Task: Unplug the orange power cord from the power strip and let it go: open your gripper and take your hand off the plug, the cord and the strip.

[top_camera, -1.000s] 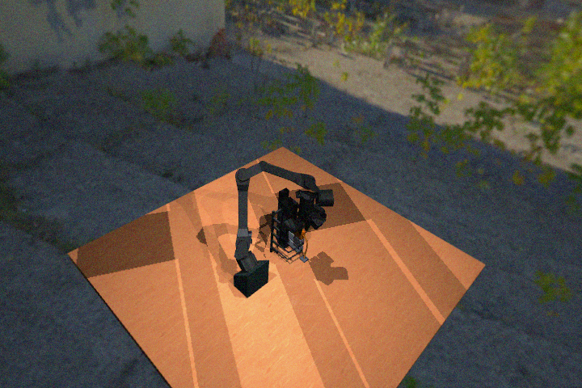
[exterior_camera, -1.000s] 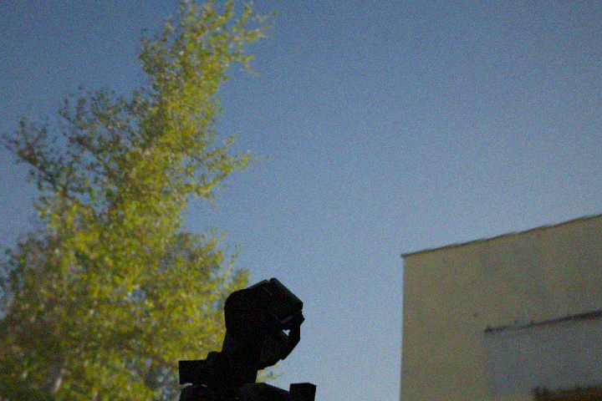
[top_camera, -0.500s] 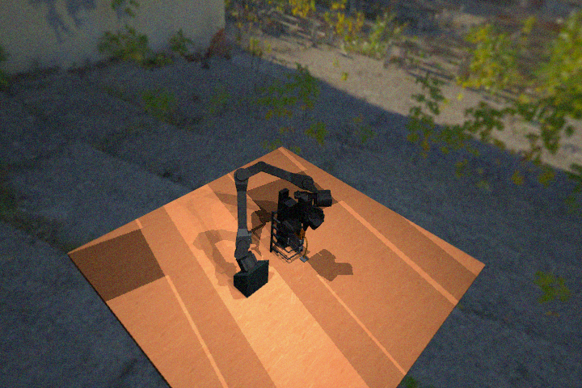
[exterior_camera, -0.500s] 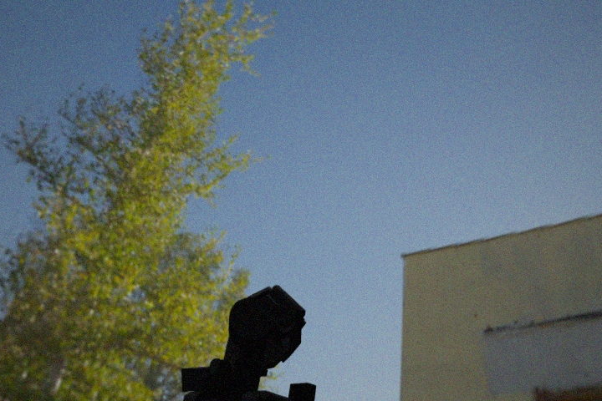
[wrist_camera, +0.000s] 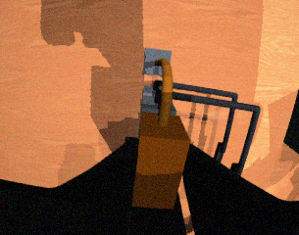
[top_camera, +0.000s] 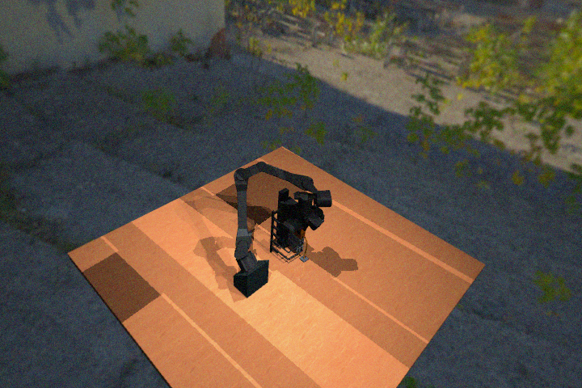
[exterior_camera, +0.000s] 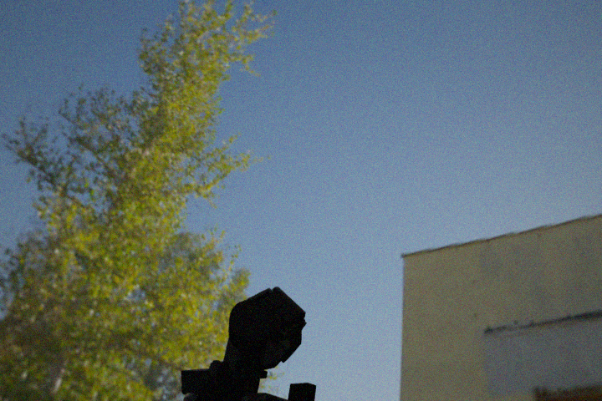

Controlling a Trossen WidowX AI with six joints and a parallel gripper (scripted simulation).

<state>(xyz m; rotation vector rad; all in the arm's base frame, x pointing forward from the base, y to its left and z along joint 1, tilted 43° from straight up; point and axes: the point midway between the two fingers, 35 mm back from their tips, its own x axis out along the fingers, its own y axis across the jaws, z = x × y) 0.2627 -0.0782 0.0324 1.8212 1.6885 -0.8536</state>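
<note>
Now: gripper tip 3 cm to the right of the orange plug.
</note>
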